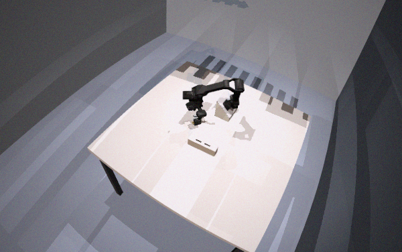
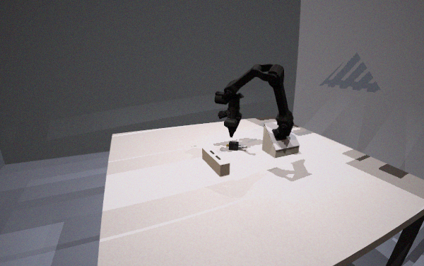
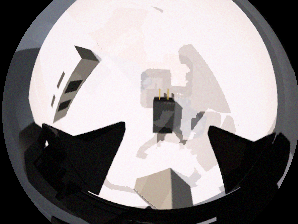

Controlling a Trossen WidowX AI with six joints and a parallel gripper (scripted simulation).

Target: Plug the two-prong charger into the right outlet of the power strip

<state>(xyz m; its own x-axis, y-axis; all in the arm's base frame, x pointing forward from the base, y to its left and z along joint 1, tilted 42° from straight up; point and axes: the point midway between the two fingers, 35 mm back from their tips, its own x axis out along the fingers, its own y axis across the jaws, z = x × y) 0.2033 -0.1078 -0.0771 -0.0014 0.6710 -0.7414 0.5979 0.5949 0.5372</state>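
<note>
Now: gripper tip 6 cm above the black two-prong charger and 1 cm short of it.
</note>
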